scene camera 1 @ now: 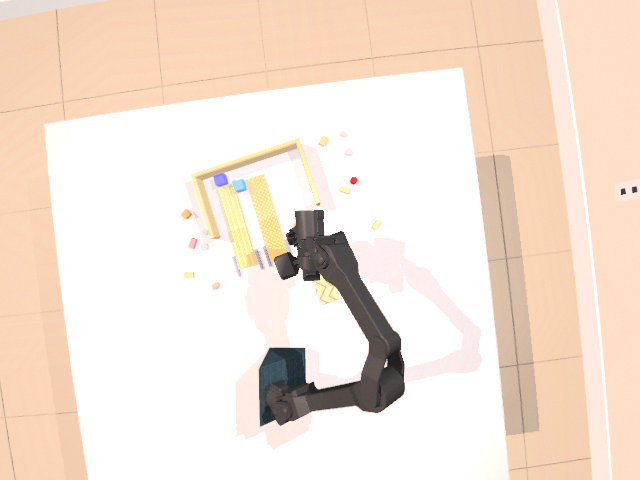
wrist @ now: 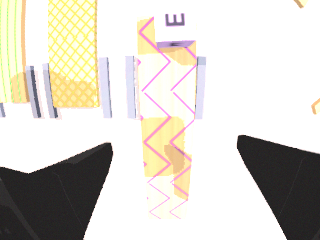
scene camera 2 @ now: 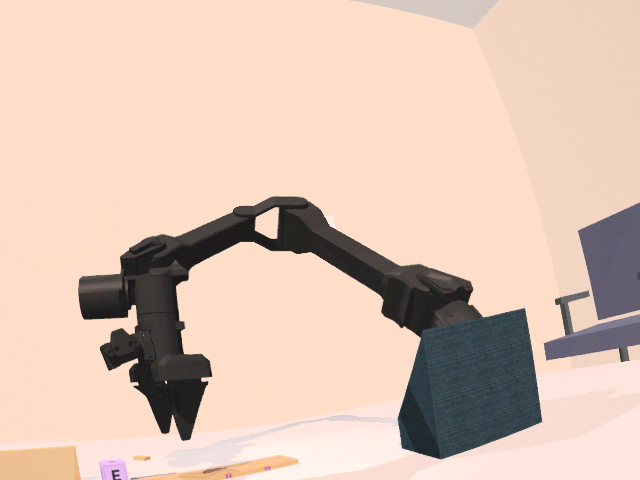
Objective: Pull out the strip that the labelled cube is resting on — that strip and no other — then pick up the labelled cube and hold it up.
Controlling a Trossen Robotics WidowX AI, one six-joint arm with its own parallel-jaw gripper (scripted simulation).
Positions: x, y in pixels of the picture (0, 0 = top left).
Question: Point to a zigzag-patterned strip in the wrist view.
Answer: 167, 76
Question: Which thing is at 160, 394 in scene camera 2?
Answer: My gripper.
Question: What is my gripper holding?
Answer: Nothing.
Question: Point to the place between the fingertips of my gripper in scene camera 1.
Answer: At 313, 253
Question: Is my gripper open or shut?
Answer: Open.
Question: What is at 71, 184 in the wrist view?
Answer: My gripper.
